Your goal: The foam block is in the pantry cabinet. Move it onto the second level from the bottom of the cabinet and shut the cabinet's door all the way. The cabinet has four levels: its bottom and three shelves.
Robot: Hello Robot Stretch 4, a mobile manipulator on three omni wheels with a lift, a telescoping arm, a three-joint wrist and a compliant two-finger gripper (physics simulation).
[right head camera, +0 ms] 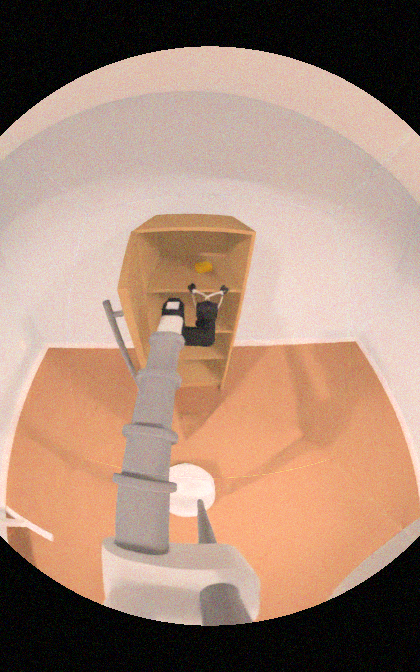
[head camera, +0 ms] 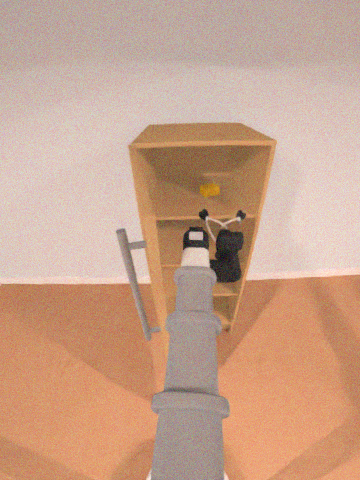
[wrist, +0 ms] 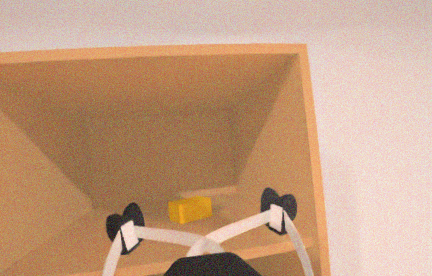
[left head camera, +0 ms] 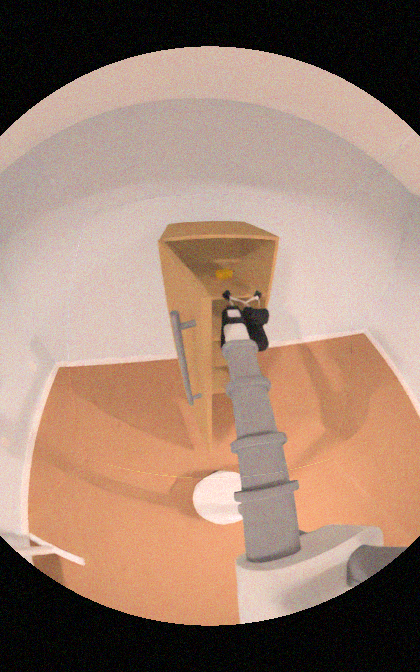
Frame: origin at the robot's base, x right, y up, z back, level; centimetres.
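Seen in the pictures: gripper, fingertip midpoint: (head camera: 221, 211) (wrist: 203, 211).
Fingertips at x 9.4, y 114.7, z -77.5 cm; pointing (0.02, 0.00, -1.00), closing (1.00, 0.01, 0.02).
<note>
Pixels of each thing's top centre, then the offset from my fingertips to it. "spot": a spot on its surface instead.
- yellow foam block at its top centre: (wrist: 189, 200) (head camera: 209, 186) dx -2.6, dy -6.1, dz -40.1 cm
- grey bar handle at a spot on its surface: (head camera: 134, 285) spot: dx -22.1, dy +4.3, dz +40.1 cm
The yellow foam block (head camera: 209, 190) (left head camera: 224, 274) (right head camera: 203, 267) (wrist: 190, 209) lies on the top shelf, the fourth level, of the wooden pantry cabinet (head camera: 202, 134) (left head camera: 215, 230) (right head camera: 192, 223) (wrist: 314, 150). The cabinet door (left head camera: 192, 320) stands wide open on the left, with a grey bar handle (head camera: 134, 285) (left head camera: 183, 357) (right head camera: 120, 340). My gripper (head camera: 222, 215) (left head camera: 242, 295) (right head camera: 208, 288) (wrist: 203, 211) is open and empty. It is in front of the cabinet near the top shelf's front edge; the block shows beyond and between its fingertips in the wrist view. My arm hides part of the lower levels.
My grey telescoping arm (head camera: 192, 360) (left head camera: 257, 425) (right head camera: 150, 425) reaches forward to the cabinet, to the right of the open door. A white round object (left head camera: 217, 497) (right head camera: 192, 490) is on the floor below the arm. A pale wall (head camera: 320, 210) stands behind the cabinet.
</note>
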